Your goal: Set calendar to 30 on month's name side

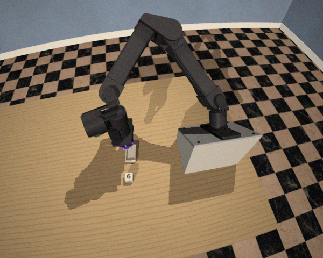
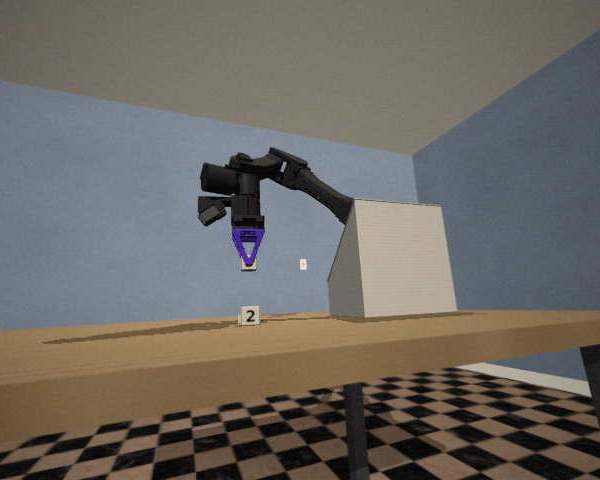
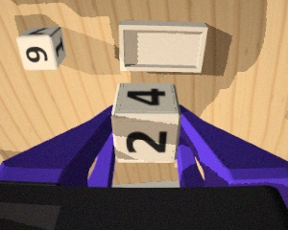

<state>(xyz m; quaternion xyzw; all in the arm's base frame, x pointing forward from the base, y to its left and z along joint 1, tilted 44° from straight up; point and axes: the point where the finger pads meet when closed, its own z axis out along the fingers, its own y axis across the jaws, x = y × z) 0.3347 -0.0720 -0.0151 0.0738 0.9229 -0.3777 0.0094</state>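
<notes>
Right now my hand is 12 cm above the white tray and 1 cm to the left of it.
</notes>
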